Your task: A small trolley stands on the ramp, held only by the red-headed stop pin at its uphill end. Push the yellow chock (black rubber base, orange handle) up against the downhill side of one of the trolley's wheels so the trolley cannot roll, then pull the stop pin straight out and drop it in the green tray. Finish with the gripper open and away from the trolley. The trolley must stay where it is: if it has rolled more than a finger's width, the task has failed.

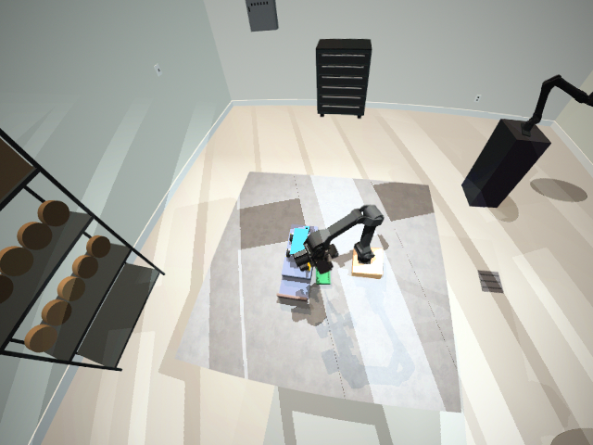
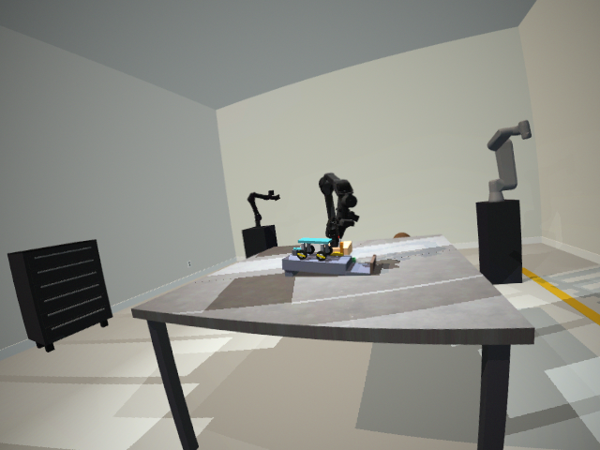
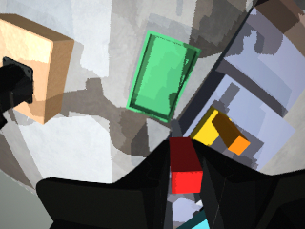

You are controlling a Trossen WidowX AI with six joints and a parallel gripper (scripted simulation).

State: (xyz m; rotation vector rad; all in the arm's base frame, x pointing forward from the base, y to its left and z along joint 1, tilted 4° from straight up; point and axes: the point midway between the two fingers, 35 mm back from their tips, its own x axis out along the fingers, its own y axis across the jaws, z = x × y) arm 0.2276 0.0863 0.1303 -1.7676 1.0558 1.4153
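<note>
The red-headed stop pin lies right at my gripper tip. The rest, counted from my gripper tip: yellow chock: 50 mm ahead, 10 mm to the right, 50 mm below; trolley: 100 mm ahead, 100 mm to the right, 30 mm below; green tray: 30 mm behind, 140 mm below.
</note>
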